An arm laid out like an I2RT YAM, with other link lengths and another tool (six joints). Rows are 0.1 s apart.
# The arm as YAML. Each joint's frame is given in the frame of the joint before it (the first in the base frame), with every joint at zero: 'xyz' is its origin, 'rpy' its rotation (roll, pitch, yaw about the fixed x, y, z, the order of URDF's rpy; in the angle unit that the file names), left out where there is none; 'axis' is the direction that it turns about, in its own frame. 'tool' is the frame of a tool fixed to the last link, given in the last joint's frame.
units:
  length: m
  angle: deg
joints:
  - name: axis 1
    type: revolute
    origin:
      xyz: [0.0, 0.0, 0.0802]
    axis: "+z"
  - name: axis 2
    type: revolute
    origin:
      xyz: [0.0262, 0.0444, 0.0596]
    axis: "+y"
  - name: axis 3
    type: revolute
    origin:
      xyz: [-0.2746, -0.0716, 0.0]
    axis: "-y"
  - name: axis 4
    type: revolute
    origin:
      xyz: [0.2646, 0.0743, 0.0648]
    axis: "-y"
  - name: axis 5
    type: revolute
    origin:
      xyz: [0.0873, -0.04, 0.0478]
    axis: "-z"
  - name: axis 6
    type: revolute
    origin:
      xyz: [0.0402, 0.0, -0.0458]
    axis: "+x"
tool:
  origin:
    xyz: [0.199, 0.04, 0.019]
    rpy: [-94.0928, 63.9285, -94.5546]
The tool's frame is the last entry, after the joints.
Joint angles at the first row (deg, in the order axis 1, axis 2, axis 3, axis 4, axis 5, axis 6):
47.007 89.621 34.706 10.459 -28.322 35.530
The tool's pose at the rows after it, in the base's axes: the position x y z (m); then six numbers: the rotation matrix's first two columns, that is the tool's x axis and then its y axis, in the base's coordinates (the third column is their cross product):
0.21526 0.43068 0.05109 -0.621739 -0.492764 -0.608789 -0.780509 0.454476 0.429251
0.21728 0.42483 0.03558 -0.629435 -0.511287 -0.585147 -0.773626 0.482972 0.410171
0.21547 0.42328 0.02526 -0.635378 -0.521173 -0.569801 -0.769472 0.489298 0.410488
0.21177 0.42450 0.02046 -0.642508 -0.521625 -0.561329 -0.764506 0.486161 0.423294
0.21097 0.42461 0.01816 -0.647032 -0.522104 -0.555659 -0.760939 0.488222 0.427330
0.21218 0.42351 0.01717 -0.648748 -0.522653 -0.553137 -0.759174 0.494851 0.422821
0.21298 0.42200 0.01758 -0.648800 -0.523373 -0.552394 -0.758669 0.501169 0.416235
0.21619 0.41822 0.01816 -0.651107 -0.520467 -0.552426 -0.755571 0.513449 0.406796
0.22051 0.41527 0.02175 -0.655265 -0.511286 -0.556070 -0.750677 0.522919 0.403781
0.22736 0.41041 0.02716 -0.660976 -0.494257 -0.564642 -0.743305 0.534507 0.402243
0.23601 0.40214 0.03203 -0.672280 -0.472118 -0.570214 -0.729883 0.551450 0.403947
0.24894 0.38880 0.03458 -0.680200 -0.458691 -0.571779 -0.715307 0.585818 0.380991
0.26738 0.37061 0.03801 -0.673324 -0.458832 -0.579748 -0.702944 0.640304 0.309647
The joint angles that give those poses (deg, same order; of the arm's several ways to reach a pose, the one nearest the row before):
47.180 90.490 35.143 8.986 -26.877 34.833
47.227 91.670 35.238 7.862 -25.149 34.240
47.346 93.043 35.079 8.253 -24.951 34.178
47.616 94.007 34.719 9.351 -25.441 34.793
47.700 94.395 34.716 9.494 -25.488 35.069
47.687 94.318 34.803 9.103 -25.064 35.068
47.722 93.825 34.804 8.467 -24.534 35.014
47.417 93.057 34.640 7.721 -23.829 34.894
46.896 92.139 34.542 7.165 -23.561 34.980
45.889 90.868 34.114 6.955 -23.481 35.067
44.305 89.370 33.424 6.603 -23.635 35.157
42.475 87.472 33.341 4.357 -22.344 34.353
41.077 84.706 34.096 0.165 -18.074 32.489

